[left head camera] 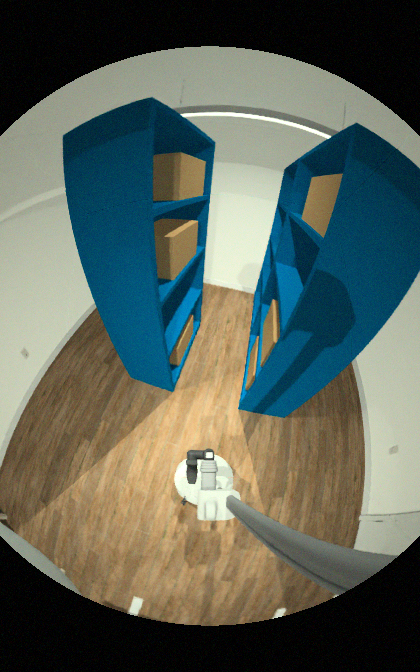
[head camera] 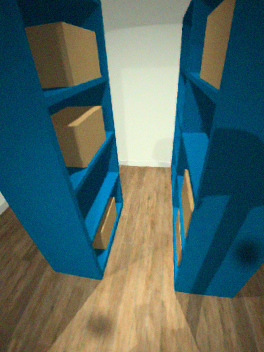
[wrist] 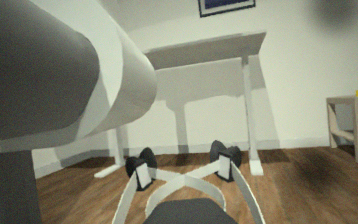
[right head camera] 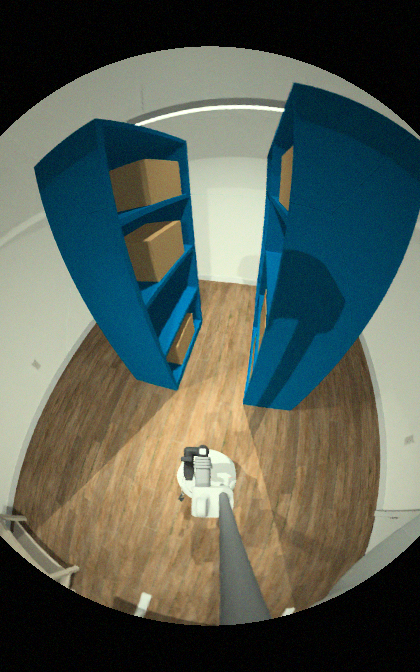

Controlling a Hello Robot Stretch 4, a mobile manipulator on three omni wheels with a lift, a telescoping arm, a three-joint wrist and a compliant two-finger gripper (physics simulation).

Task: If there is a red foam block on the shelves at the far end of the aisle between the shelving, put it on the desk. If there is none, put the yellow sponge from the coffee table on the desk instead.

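Places are measured from the robot's base along level axes (x left, y back, z up), in millimetres.
Pixels of known places: gripper, fingertip midpoint: (wrist: 183,157).
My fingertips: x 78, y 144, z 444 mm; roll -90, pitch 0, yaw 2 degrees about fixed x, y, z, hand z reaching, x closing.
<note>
Ahead of a thing's pixels: the offset from my fingertips to its top centre. "pt": to the spot under its first point. Level surfaces: height alone.
Two blue shelf units stand either side of an aisle: the left unit (head camera: 25,165) (left head camera: 115,240) (right head camera: 75,225) and the right unit (head camera: 245,100) (left head camera: 385,215) (right head camera: 350,200). No red foam block shows on the visible shelf parts; the inside of the right unit is mostly hidden. In the wrist view, the desk @(dz +453 mm) (wrist: 210,50) stands against the wall, its top seen from below. The coffee table (wrist: 341,100) (right head camera: 66,571) is at the right edge there, with a sliver of yellow @(pt dx +1259, dy +1391, dz +2 mm) (wrist: 356,93) on it. My gripper (wrist: 183,157) is open and empty, apart from all of these.
Brown boxes sit on the left unit, such as the middle box @(dx +260, dy -1410, dz +789 mm) (head camera: 80,140) (left head camera: 175,250) (right head camera: 155,252), and on the right unit, such as the upper box @(dx -612, dy -1017, dz +1246 mm) (head camera: 217,45) (left head camera: 322,202). A white wall (head camera: 142,100) closes the far end. The aisle floor @(dz -471 mm) (head camera: 145,215) runs between the units.
</note>
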